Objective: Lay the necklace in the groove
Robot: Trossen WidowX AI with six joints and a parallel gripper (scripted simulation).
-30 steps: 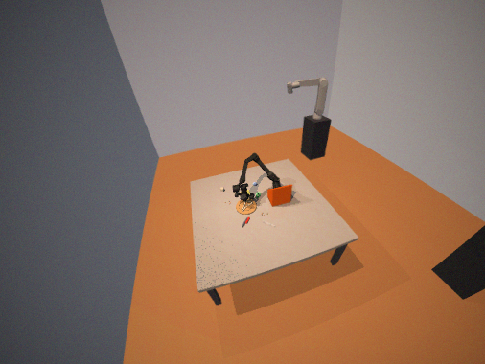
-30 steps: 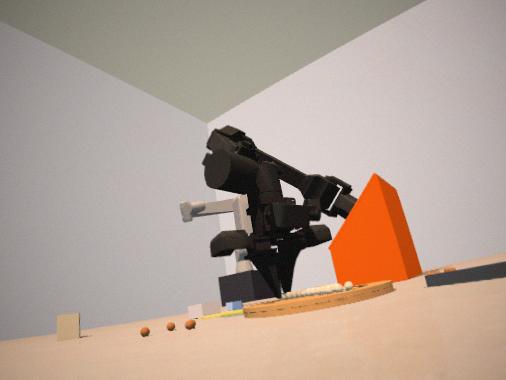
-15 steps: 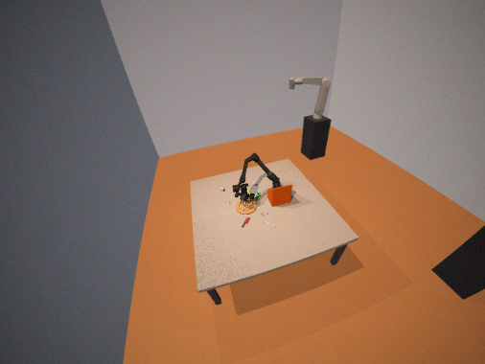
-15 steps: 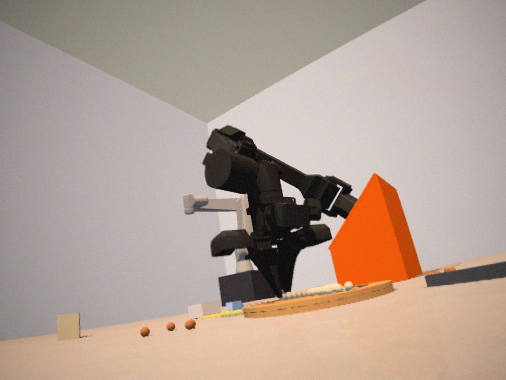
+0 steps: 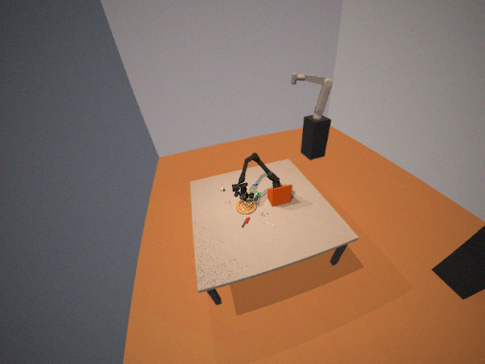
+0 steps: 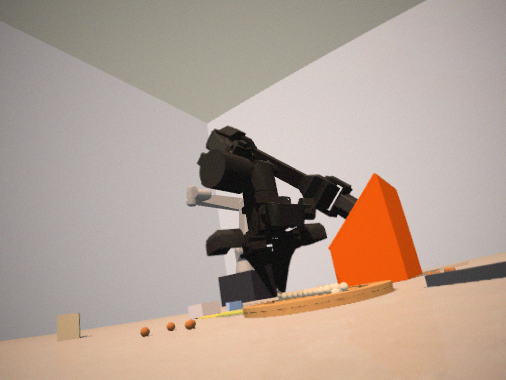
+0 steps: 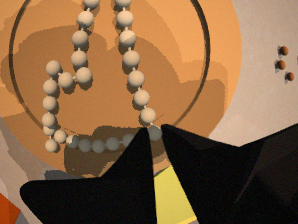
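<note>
Now: the round wooden bead board 1 cm ahead of my gripper tip, 6 cm to the left of it and 1 cm below it. From my gripper tip the other things lie so: tan cube (18 cm ahead, 27 cm to the right); yellow flat piece (5 cm behind, 11 cm to the right, 2 cm below); red-handled tool (7 cm ahead, 24 cm to the left, 1 cm below).
</note>
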